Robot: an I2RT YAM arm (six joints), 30 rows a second.
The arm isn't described. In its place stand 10 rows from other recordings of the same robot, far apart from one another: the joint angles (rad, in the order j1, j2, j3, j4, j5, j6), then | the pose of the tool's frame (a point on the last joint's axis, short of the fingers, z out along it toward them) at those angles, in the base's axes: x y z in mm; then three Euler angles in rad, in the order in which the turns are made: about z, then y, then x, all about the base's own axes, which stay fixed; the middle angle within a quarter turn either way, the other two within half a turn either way.
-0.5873, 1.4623, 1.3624, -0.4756, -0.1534, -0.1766 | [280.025, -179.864, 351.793, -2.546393, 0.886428, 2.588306]
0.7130, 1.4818, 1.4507, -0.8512, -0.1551, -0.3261 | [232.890, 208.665, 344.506, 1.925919, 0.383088, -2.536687]
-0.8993, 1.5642, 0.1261, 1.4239, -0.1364, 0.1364 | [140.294, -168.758, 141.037, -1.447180, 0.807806, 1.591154]
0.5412, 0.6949, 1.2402, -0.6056, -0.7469, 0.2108 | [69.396, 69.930, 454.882, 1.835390, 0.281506, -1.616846]
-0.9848, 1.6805, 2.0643, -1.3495, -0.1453, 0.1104 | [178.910, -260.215, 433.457, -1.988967, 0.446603, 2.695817]
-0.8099, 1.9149, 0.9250, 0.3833, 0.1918, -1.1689 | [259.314, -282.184, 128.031, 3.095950, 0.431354, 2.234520]
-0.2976, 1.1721, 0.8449, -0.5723, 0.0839, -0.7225 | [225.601, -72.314, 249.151, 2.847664, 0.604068, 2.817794]
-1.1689, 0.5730, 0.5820, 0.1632, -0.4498, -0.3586 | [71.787, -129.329, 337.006, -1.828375, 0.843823, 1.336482]
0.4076, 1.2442, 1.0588, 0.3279, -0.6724, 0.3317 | [255.599, 134.516, 391.819, 1.754768, 0.482560, -1.445038]
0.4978, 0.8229, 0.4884, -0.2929, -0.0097, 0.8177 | [158.251, 86.395, 218.949, -3.077882, 0.784738, -2.549216]
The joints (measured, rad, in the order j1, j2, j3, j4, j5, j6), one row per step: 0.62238, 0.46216, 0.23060, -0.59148, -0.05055, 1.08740; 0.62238, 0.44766, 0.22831, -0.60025, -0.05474, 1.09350; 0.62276, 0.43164, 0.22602, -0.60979, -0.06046, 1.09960; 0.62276, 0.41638, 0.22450, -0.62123, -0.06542, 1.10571; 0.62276, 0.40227, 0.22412, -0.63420, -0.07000, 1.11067; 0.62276, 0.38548, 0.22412, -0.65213, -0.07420, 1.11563; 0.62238, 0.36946, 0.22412, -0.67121, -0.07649, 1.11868; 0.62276, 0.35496, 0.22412, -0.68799, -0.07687, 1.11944; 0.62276, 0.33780, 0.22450, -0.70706, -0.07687, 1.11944; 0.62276, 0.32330, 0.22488, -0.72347, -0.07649, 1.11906; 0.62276, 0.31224, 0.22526, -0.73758, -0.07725, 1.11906; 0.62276, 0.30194, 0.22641, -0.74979, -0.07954, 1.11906; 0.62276, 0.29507, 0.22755, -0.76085, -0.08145, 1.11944; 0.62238, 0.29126, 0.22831, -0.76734, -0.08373, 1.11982
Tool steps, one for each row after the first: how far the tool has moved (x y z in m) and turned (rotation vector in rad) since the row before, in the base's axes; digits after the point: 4 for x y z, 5 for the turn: -0.0013, -0.0007, -0.0001, 0.00768, 0.00167, -0.00160; -0.0014, -0.0007, 0.0000, 0.00901, 0.00174, -0.00015; -0.0014, -0.0008, 0.0000, 0.00745, 0.00299, -0.00103; -0.0014, -0.0008, 0.0001, 0.00571, 0.00358, -0.00044; -0.0018, -0.0011, 0.0001, 0.00437, 0.00498, -0.00071; -0.0018, -0.0012, -0.0001, 0.00113, 0.00486, -0.00102; -0.0016, -0.0011, -0.0001, -0.00072, 0.00236, 0.00009; -0.0018, -0.0013, 0.0000, -0.00089, 0.00124, 0.00000; -0.0015, -0.0011, 0.0000, -0.00131, 0.00091, 0.00002; -0.0013, -0.0009, -0.0001, -0.00110, 0.00249, 0.00052; -0.0011, -0.0007, 0.0002, 0.00092, 0.00160, 0.00155; -0.0010, -0.0006, 0.0000, -0.00045, 0.00347, 0.00101; -0.0006, -0.0003, 0.0000, 0.00044, 0.00271, 0.00088
